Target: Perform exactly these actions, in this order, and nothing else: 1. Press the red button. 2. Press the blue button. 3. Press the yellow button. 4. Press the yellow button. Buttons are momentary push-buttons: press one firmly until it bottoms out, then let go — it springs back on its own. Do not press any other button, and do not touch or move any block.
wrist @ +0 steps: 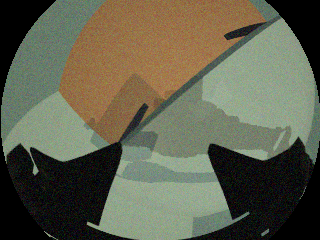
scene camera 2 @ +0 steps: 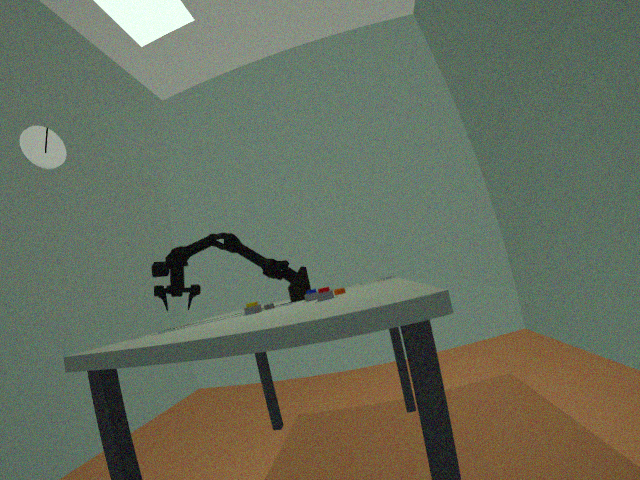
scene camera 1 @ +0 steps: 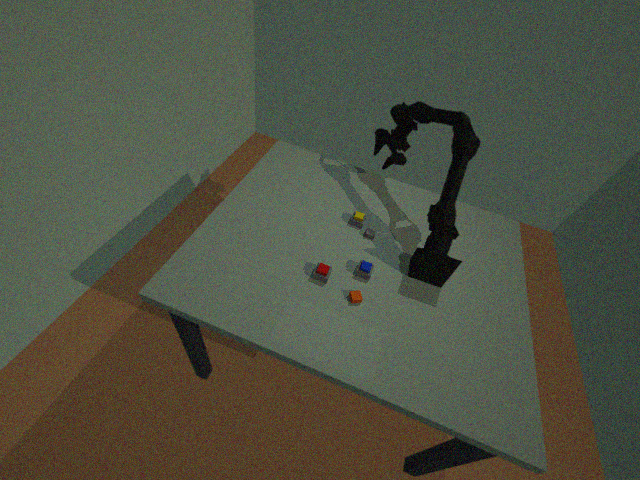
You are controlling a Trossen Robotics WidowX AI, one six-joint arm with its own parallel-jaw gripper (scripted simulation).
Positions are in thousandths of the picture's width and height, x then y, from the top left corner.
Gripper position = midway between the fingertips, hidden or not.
gripper: wrist 520,623; scene camera 2 279,647; scene camera 1 591,339
